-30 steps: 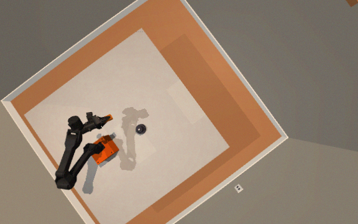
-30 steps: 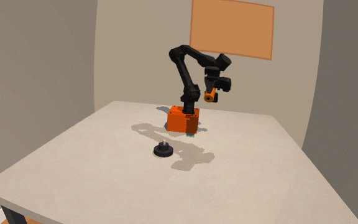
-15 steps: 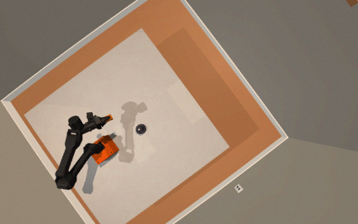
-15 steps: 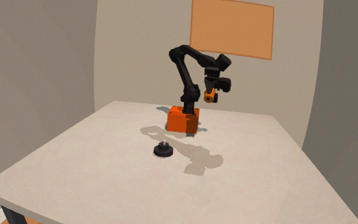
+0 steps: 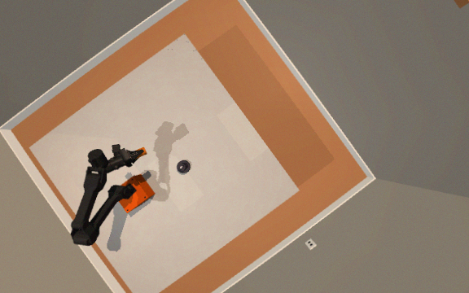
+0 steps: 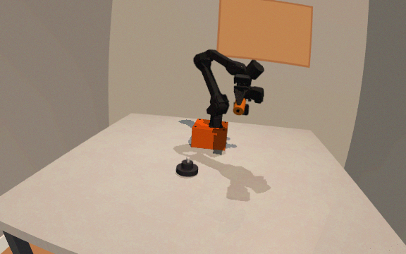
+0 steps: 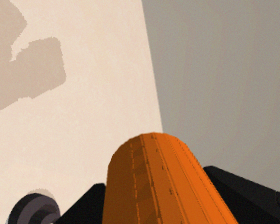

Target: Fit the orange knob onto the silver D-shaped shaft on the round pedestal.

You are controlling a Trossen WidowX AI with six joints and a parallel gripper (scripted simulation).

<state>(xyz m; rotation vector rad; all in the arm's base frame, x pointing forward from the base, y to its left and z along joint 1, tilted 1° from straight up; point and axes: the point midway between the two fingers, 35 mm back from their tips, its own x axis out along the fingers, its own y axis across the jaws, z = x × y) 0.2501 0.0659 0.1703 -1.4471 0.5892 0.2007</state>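
The orange knob is 3 cm behind my gripper tip, 2 cm above it and 1 cm to the left of it. Round my gripper tip: round dark pedestal 22 cm below, 18 cm to the right, 3 cm ahead.
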